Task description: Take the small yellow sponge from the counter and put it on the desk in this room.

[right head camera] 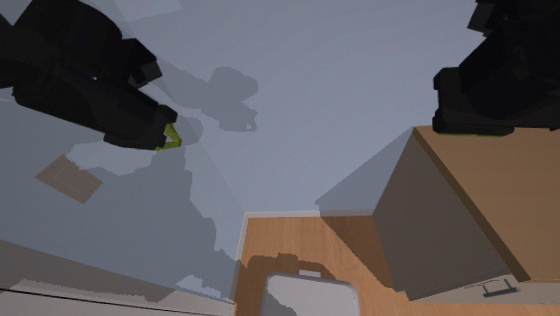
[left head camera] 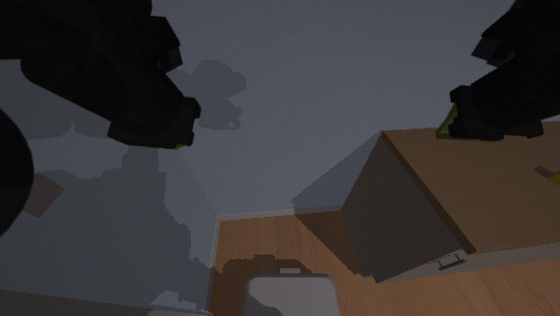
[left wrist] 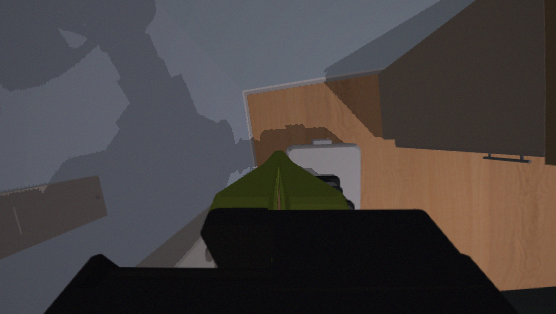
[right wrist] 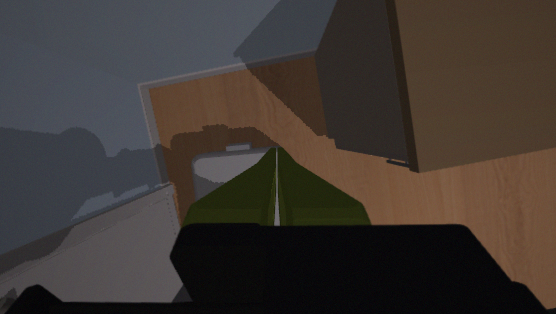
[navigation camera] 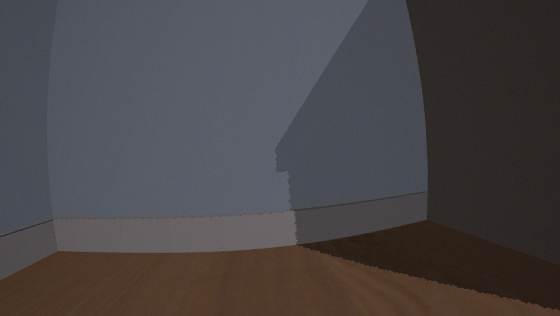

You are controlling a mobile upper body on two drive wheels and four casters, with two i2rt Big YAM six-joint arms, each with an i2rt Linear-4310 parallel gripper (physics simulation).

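Places are measured from the left arm's base along level axes (x left, y back, z up), in metres.
Pixels of known places: left gripper, fingertip midpoint: [right head camera: 180, 143] [left head camera: 188, 141] [left wrist: 278, 157]; right gripper, fingertip midpoint: [right head camera: 439, 130] [left head camera: 437, 135] [right wrist: 276, 156].
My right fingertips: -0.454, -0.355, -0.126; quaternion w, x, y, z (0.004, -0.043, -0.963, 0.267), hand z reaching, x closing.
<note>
Behind a point stands the place of what it marks, as x, y, z.
A small part of a yellow object [left head camera: 555, 177] @[-1.294, -0.525, -0.480], which looks like the sponge, shows on the wooden top of the counter [left head camera: 450, 190] @[-0.828, -0.477, -0.500] [right head camera: 490, 200] @[-0.798, -0.470, -0.500] [right wrist: 475, 90] @[-0.901, -0.434, -0.500], at the right edge of the left head camera. The rest of it is cut off. My left gripper [left head camera: 176, 146] @[0.007, -0.344, -0.135] [right head camera: 178, 143] @[0.007, -0.344, -0.135] [left wrist: 278, 157] @[0.007, -0.344, -0.135] is shut and empty, left of the counter in front of the wall. My right gripper [left head camera: 439, 135] @[-0.454, -0.355, -0.126] [right head camera: 467, 134] [right wrist: 276, 156] @[-0.454, -0.355, -0.126] is shut and empty, and in the head views it overlaps the counter's far left part. The desk does not show in these views.
The counter's grey side panel [left head camera: 400, 220] @[-0.747, -0.465, -0.744] [left wrist: 465, 85] @[-0.738, -0.559, -0.760] [navigation camera: 495, 125] @[-0.730, -0.646, -1.143] stands at the right. A bluish wall [left head camera: 300, 100] @[-0.251, -0.823, -0.312] [navigation camera: 175, 110] @[-0.013, -0.800, -1.066] is ahead and another [right head camera: 150, 210] @[0.322, -0.327, -0.439] at the left, meeting in a corner. A pale door [right head camera: 100, 300] @[0.272, -0.071, -0.424] is at the lower left. My light base [left head camera: 295, 295] @[-0.250, -0.213, -1.150] shows at the bottom.
</note>
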